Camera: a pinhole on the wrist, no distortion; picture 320 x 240 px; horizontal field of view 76.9 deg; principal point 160.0 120.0 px. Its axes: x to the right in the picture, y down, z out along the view. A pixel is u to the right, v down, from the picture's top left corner.
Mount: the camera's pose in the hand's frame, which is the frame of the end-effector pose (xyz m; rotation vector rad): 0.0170 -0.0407 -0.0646 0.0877 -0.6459 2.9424
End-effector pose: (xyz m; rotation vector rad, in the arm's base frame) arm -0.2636 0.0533 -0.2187 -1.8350 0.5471 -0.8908
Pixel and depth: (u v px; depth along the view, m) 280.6 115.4 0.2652
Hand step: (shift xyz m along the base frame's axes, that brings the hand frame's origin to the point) 0.0637 0.2568 0.0265
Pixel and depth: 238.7 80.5 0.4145
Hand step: 0.2006 0.3431 -0.0154
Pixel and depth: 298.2 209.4 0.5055
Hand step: 0.0330 0.6038 0.1839
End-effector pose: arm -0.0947 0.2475 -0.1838 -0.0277 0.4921 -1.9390
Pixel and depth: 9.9 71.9 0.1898
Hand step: -0.1263 -0.1550 0.1035
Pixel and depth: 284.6 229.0 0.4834
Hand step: -0.1949 0.3193 0.4835
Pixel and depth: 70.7 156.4 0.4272
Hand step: -0.2918 -0.1693 0.3181
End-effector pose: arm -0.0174 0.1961 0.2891 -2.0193 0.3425 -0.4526
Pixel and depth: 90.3 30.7 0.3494
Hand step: 0.2914 0.1960 -0.0490
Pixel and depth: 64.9 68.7 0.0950
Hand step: 0.0758 0.0227 0.0561
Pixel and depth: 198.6 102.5 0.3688
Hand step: 0.1053 0.3147 0.0092
